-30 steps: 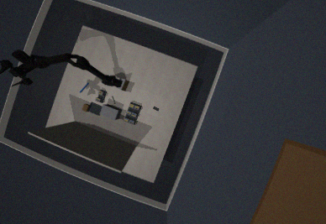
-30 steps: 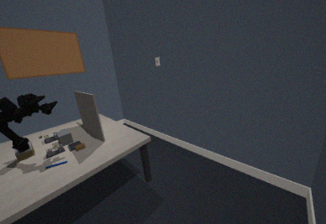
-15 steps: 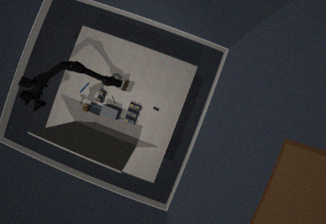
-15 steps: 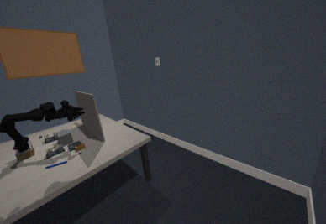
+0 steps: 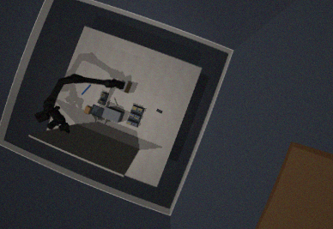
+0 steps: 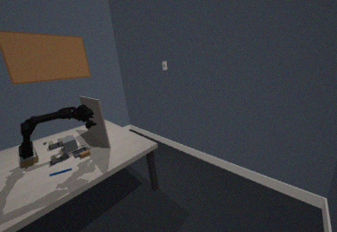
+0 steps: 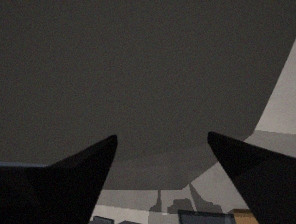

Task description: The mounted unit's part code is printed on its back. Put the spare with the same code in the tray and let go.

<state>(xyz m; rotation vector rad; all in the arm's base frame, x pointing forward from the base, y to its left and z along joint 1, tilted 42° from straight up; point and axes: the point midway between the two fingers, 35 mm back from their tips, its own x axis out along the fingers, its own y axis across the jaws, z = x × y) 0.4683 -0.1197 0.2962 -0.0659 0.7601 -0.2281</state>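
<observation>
The grey spare block lies 300 mm behind my gripper tip, 490 mm to the left of it and 220 mm below it. The rest, counted from my gripper tip: blue marker pen: 340 mm behind, 110 mm to the right, 250 mm below; grey-blue tray: 160 mm behind, 60 mm to the left, 250 mm below; pale panel: 60 mm ahead, 230 mm to the left, 30 mm below.
</observation>
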